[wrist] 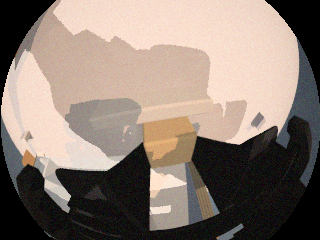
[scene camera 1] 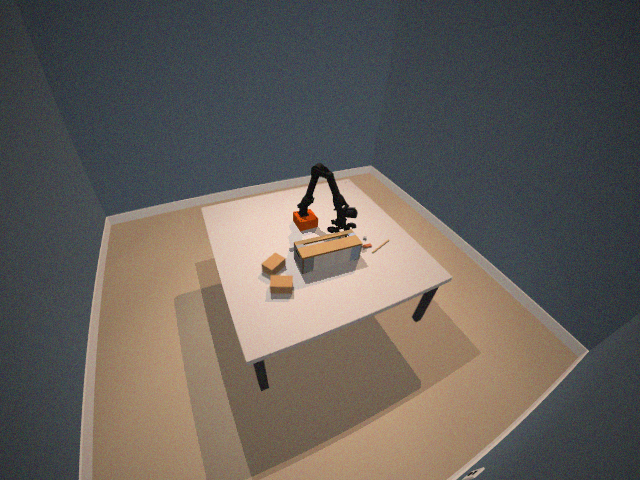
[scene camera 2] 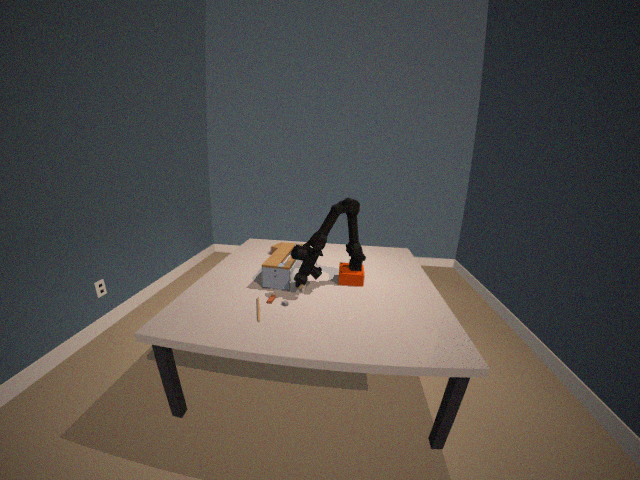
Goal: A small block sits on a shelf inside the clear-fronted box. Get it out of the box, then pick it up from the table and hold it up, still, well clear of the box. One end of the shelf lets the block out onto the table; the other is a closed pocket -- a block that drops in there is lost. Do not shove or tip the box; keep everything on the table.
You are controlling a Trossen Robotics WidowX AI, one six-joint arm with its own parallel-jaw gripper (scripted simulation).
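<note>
My gripper [wrist: 166, 142], visible. Small tan block [wrist: 167, 142], visible. Clear-fronted box [scene camera 1: 312, 254], visible; also in the wrist view [wrist: 143, 107] and in scene camera 2 [scene camera 2: 279, 270].
</note>
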